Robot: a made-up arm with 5 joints. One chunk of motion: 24 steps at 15 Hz.
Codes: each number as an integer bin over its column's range. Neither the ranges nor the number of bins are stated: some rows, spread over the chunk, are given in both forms.
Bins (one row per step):
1: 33 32 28 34 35
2: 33 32 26 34 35
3: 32 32 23 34 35
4: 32 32 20 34 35
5: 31 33 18 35 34
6: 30 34 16 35 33
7: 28 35 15 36 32
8: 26 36 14 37 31
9: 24 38 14 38 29
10: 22 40 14 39 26
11: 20 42 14 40 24
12: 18 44 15 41 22
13: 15 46 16 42 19
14: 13 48 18 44 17
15: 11 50 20 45 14
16: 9 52 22 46 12
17: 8 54 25 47 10
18: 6 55 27 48 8
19: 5 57 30 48 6
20: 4 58 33 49 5
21: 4 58 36 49 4
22: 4 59 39 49 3
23: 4 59 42 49 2
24: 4 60 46 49 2
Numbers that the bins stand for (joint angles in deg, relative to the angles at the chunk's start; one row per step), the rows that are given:
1: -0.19 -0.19 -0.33 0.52 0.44
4: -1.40 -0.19 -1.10 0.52 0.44
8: -8.63 2.29 -1.67 11.95 -1.78
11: -15.87 6.00 -1.67 23.38 -5.67
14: -24.32 9.71 -1.29 38.62 -9.56
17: -30.35 13.43 -0.62 50.05 -13.44
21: -35.17 15.90 0.43 57.67 -16.78
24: -35.17 17.14 1.38 57.67 -17.89
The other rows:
2: -0.19 -0.19 -0.52 0.52 0.44
3: -1.40 -0.19 -0.81 0.52 0.44
5: -2.60 0.43 -1.29 4.33 -0.11
6: -3.81 1.05 -1.48 4.33 -0.67
7: -6.22 1.67 -1.57 8.14 -1.22
9: -11.05 3.52 -1.67 15.76 -2.89
10: -13.46 4.76 -1.67 19.57 -4.56
12: -18.29 7.24 -1.57 27.19 -6.78
13: -21.90 8.48 -1.48 31.00 -8.44
15: -26.73 10.95 -1.10 42.43 -11.22
16: -29.14 12.19 -0.90 46.24 -12.33
18: -32.76 14.05 -0.43 53.86 -14.56
19: -33.97 15.29 -0.14 53.86 -15.67
20: -35.17 15.90 0.14 57.67 -16.22
22: -35.17 16.52 0.71 57.67 -17.33
23: -35.17 16.52 1.00 57.67 -17.89

